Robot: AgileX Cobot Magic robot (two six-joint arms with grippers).
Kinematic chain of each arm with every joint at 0, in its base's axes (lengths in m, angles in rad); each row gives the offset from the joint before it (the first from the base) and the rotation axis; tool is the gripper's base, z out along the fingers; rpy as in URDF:
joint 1: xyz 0 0 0.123 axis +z
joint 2: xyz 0 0 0 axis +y
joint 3: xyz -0.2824 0 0.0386 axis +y
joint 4: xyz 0.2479 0 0.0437 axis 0.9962 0 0.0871
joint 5: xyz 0 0 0 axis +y
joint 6: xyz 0.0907 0 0.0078 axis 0.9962 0 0.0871
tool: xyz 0 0 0 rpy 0 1.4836 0
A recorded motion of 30 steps. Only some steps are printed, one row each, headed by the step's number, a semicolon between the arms.
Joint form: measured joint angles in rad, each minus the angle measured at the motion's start. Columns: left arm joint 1, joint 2, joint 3, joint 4, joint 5, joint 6; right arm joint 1, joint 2, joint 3, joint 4, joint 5, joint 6.
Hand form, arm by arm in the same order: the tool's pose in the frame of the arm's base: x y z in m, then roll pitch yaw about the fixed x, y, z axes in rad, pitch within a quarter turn. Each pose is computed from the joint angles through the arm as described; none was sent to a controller.
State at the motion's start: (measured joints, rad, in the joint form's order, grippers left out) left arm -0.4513 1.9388 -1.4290 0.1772 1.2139 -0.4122; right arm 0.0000 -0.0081 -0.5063 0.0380 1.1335 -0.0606
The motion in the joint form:
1: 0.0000 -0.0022 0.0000 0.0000 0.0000 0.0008; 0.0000 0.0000 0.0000 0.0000 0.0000 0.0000
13: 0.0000 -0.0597 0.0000 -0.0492 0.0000 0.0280; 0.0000 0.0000 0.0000 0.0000 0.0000 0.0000
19: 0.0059 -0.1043 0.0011 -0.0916 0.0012 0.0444; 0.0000 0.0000 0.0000 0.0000 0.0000 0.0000
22: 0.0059 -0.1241 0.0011 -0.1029 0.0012 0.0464; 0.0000 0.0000 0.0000 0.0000 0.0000 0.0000
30: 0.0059 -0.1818 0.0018 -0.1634 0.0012 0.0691; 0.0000 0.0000 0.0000 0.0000 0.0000 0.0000
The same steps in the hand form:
1: 0.3391 -0.1477 0.2010 2.9658 0.0016 3.0342; -0.0100 0.0031 0.2731 -3.1003 1.0390 -3.0538
13: 0.3325 -0.1491 0.2215 3.0274 0.0367 3.0273; -0.0100 0.0031 0.2731 -3.1003 1.0390 -3.0538
19: 0.3272 -0.1481 0.2370 3.0783 0.0620 3.0337; -0.0100 0.0031 0.2731 -3.1003 1.0390 -3.0538
22: 0.3247 -0.1480 0.2440 3.0949 0.0769 3.0363; -0.0100 0.0031 0.2731 -3.1003 1.0390 -3.0538
30: 0.3155 -0.1493 0.2640 -3.1161 0.1110 3.0366; -0.0100 0.0031 0.2731 -3.1003 1.0390 -3.0538

